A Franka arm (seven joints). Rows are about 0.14 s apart.
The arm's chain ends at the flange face. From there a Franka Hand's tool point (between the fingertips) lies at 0.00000 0.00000 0.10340 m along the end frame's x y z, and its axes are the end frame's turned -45 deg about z.
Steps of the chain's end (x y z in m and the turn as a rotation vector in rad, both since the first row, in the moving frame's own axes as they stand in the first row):
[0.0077, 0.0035, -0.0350, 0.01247, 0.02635, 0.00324]
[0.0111, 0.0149, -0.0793, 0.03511, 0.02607, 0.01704]
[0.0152, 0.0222, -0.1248, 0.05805, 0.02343, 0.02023]
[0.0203, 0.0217, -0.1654, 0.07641, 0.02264, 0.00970]
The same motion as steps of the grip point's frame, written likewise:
[0.0058, 0.0089, -0.0350, -0.00981, 0.02745, 0.00324]
[0.0018, 0.0178, -0.0794, 0.00639, 0.04326, 0.01704]
[0.0010, 0.0240, -0.1250, 0.02448, 0.05762, 0.02023]
[0.0063, 0.0258, -0.1657, 0.03802, 0.07004, 0.00970]

